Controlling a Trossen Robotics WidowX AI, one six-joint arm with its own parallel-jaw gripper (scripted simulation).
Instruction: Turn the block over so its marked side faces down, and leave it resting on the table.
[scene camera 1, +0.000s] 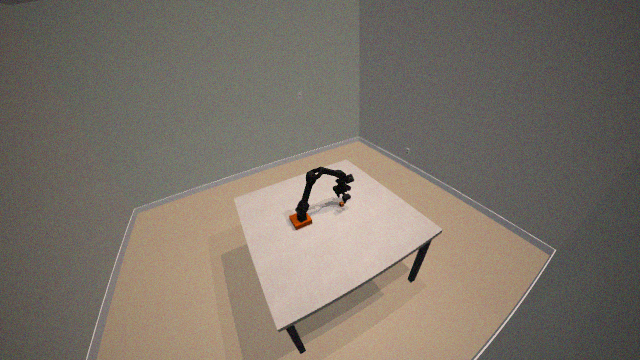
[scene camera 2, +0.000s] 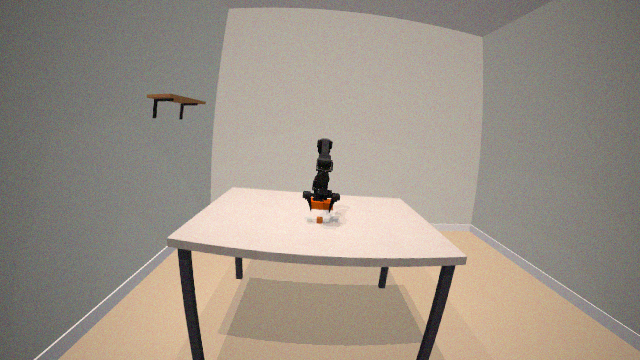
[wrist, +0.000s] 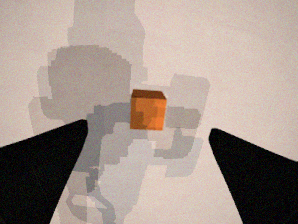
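Orange block (wrist: 148, 107) visible. My gripper (wrist: 151, 130) open, holding nothing.
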